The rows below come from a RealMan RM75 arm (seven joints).
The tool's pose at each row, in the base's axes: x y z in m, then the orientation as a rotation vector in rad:
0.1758, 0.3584, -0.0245, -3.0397, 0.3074, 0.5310
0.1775, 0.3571, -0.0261, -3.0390, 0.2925, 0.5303
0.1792, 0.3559, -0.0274, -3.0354, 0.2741, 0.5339
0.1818, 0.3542, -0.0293, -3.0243, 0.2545, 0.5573
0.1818, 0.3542, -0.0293, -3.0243, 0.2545, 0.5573
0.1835, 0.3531, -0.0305, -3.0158, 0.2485, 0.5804
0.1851, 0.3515, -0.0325, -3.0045, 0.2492, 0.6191
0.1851, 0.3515, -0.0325, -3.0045, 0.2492, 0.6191
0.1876, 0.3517, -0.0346, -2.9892, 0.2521, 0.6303
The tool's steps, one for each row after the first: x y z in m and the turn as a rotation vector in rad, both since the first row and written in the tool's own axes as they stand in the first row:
0.0024, 0.0009, 0.0008, 0.0006, 0.0000, -0.0098
0.0046, 0.0018, 0.0014, 0.0028, -0.0034, -0.0219
0.0079, 0.0029, 0.0022, 0.0074, -0.0206, -0.0348
0.0079, 0.0029, 0.0022, 0.0074, -0.0206, -0.0348
0.0101, 0.0037, 0.0027, 0.0098, -0.0368, -0.0386
0.0126, 0.0049, 0.0039, 0.0108, -0.0631, -0.0376
0.0126, 0.0049, 0.0039, 0.0108, -0.0631, -0.0376
0.0156, 0.0042, 0.0051, 0.0226, -0.0733, -0.0368

